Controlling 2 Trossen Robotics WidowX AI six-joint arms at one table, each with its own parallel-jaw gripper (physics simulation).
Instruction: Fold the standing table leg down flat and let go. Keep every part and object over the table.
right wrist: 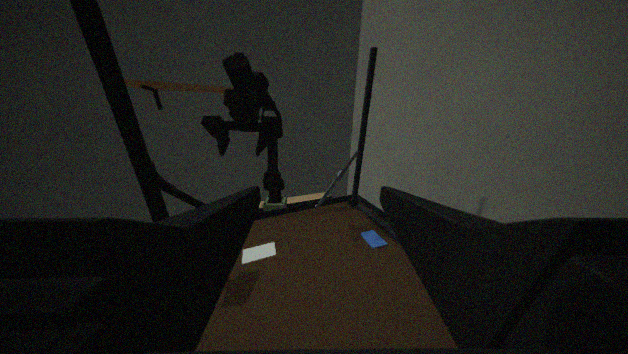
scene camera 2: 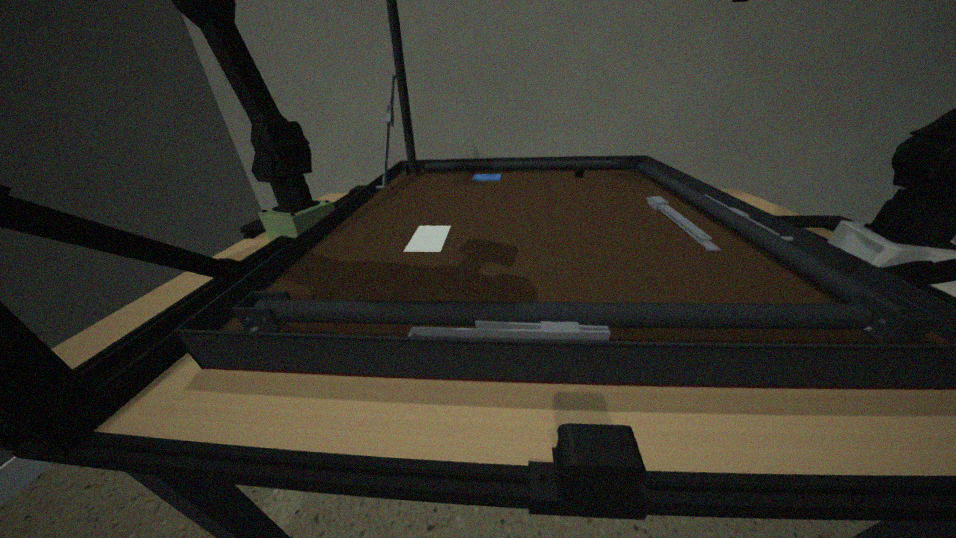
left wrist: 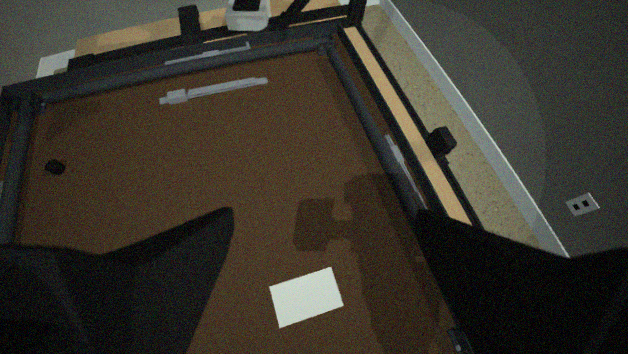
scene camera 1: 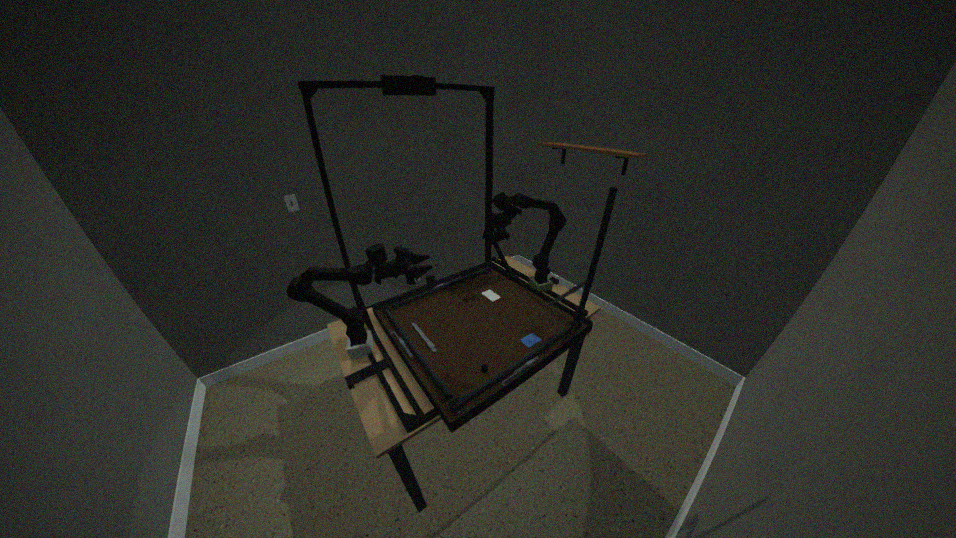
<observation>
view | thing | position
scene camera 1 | my right gripper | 430, 261
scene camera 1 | upturned brown tabletop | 468, 330
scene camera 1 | standing table leg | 612, 192
</observation>
